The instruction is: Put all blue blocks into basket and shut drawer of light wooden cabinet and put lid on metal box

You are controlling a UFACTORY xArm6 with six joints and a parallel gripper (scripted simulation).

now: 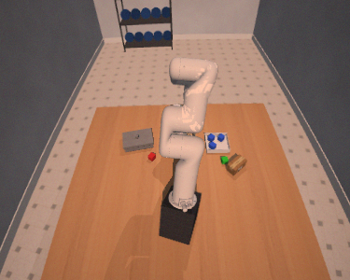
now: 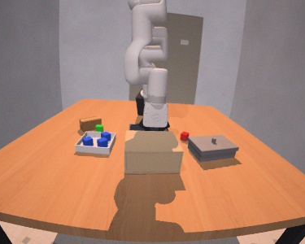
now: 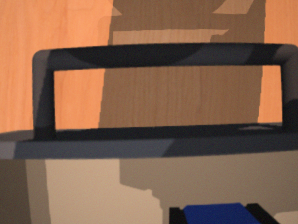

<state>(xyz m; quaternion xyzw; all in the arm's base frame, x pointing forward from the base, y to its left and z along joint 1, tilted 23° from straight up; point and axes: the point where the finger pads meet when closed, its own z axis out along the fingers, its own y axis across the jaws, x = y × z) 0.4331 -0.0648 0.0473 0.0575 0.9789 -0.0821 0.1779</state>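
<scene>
My hand is 20 mm to the left of the drawer. Round my hand: white basket (250 mm to the right, 30 mm below, 30 mm behind); then light wooden cabinet (60 mm ahead, 30 mm to the right); then red block (170 mm to the left, 40 mm behind, 30 mm below).
</scene>
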